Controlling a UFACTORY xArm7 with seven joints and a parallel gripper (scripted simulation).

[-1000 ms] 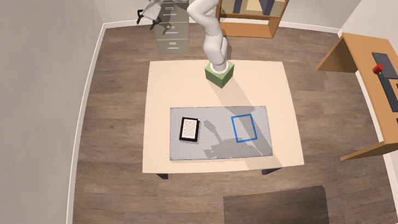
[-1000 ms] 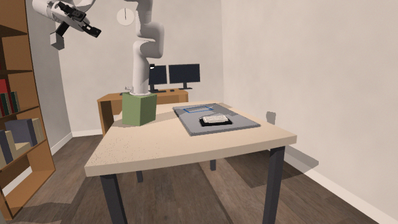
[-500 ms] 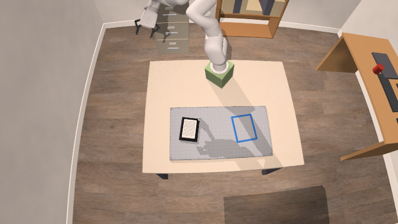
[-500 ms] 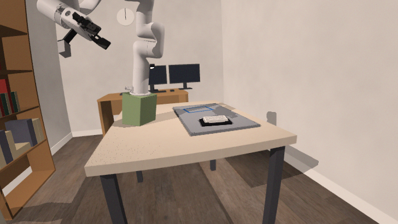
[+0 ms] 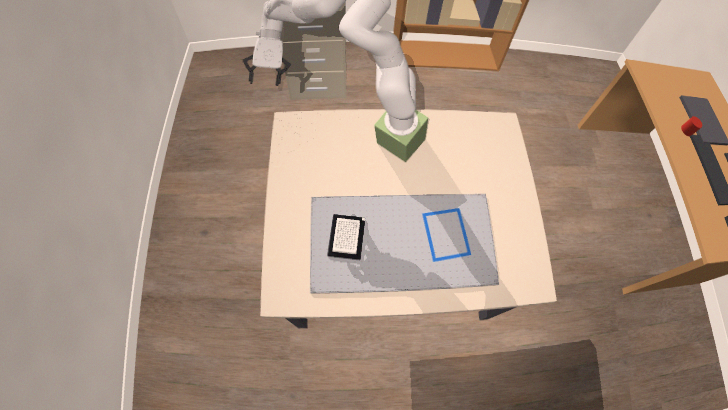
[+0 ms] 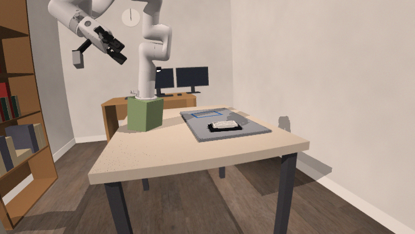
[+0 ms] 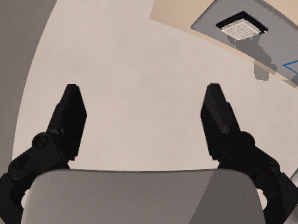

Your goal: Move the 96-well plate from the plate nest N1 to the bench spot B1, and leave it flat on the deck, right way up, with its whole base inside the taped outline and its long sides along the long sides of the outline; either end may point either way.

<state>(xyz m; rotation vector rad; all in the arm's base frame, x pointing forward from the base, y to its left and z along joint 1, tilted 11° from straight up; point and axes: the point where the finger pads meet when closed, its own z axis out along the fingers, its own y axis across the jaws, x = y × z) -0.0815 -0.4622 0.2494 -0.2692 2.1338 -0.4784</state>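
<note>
Right now my hand is 450 mm short of the white 96-well plate, 260 mm to the right of it and 350 mm above it. Round my hand: black plate nest N1: 450 mm ahead, 260 mm to the left, 360 mm below.
</note>
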